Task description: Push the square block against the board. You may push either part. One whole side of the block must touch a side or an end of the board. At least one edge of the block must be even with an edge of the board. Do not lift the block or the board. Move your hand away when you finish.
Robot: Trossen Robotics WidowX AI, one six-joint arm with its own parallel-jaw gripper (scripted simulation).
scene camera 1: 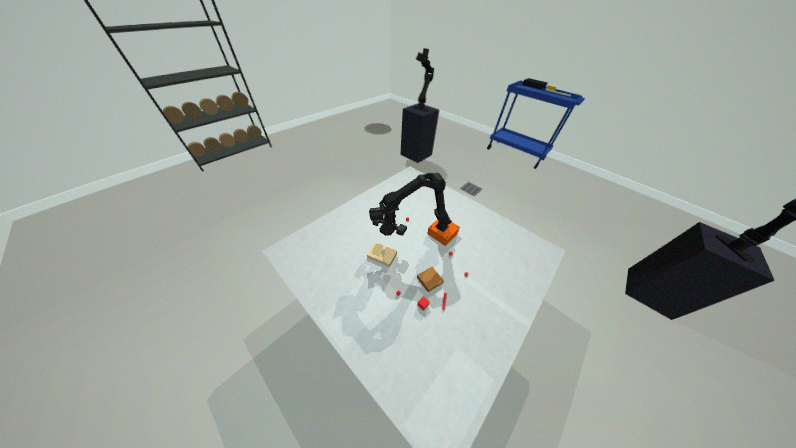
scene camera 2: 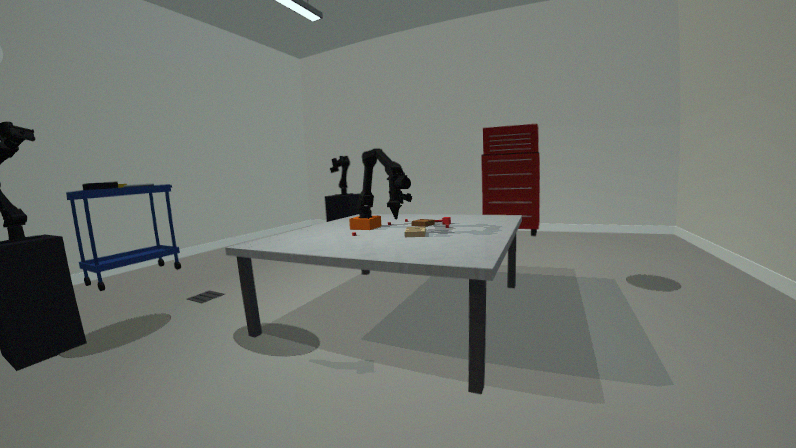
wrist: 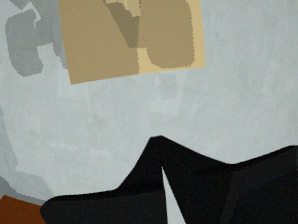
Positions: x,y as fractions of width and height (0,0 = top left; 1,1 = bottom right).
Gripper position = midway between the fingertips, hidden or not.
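Observation:
Shut and holding nothing, the gripper (wrist: 0.53,0.63) shares the scene with a tan board (wrist: 0.33,0.21).

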